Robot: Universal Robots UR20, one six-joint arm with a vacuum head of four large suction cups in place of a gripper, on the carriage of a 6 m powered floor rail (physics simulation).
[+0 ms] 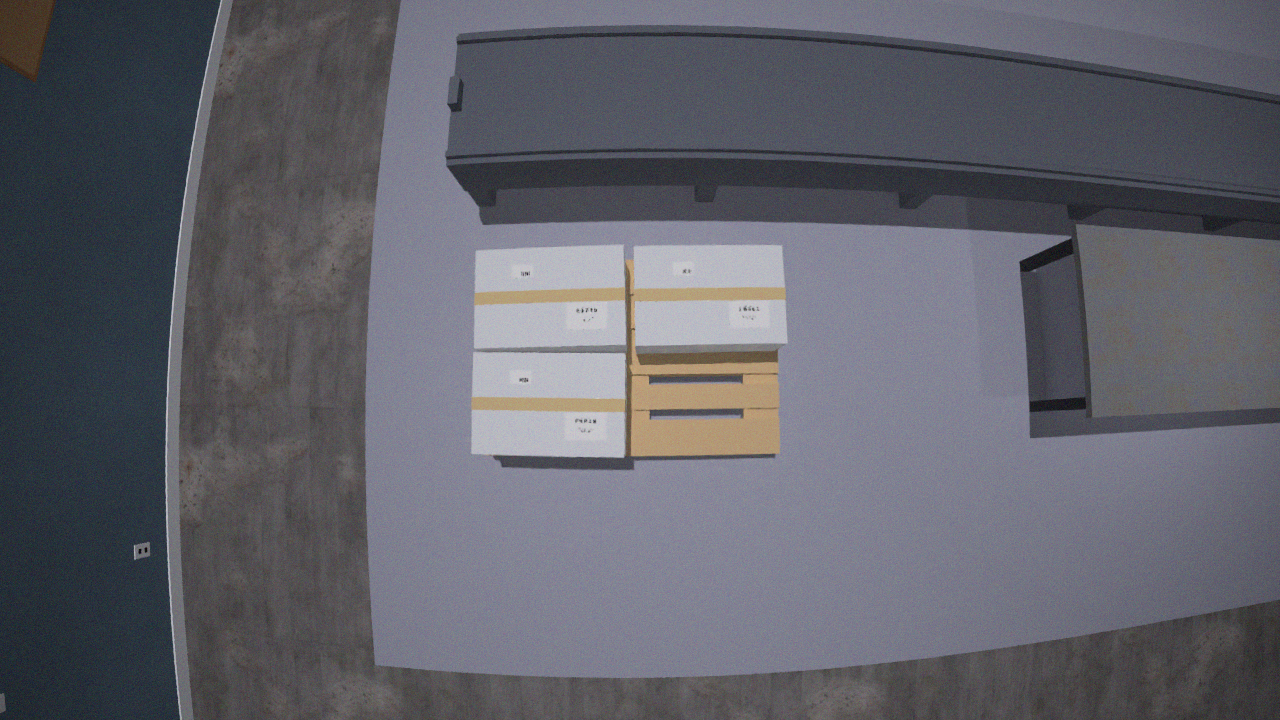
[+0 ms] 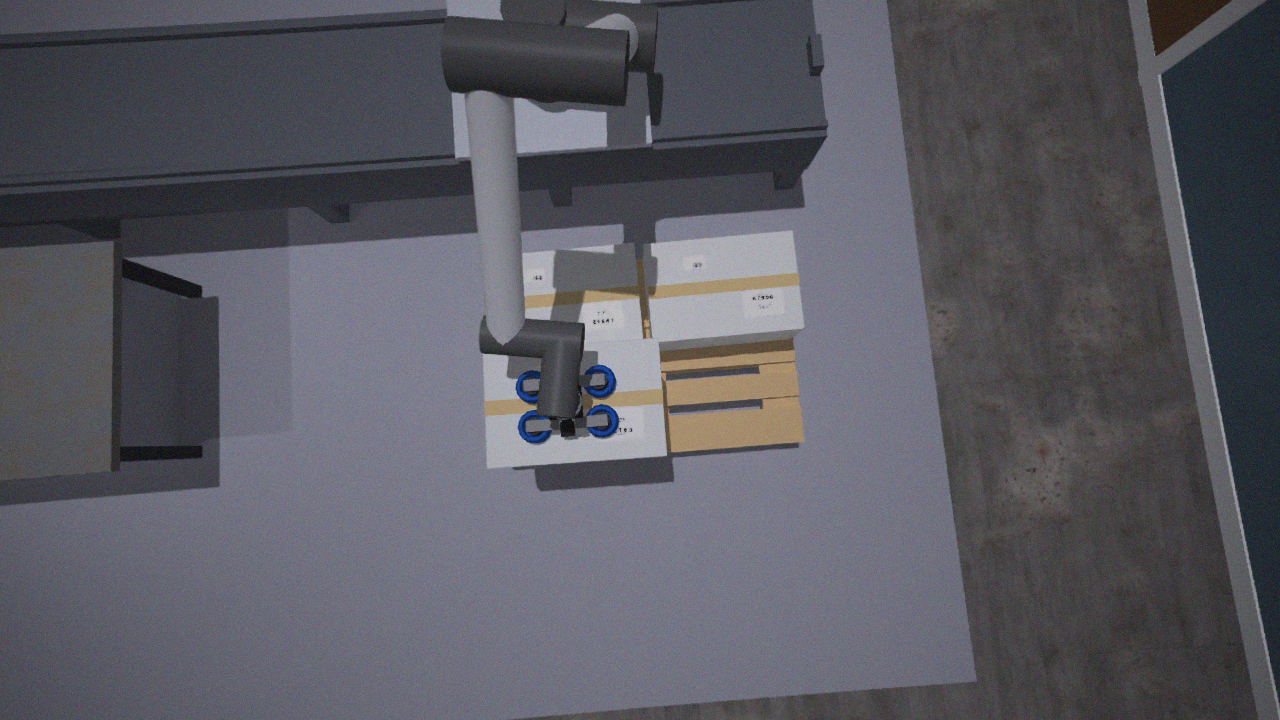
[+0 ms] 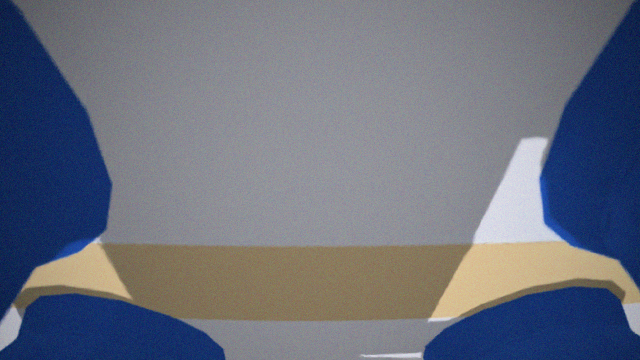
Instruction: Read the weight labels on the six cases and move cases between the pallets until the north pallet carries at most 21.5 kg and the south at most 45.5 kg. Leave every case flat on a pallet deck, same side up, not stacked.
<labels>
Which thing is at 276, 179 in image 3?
A case.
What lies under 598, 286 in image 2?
A case.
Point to a case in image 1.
At 523, 404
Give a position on a case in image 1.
572, 299
</labels>
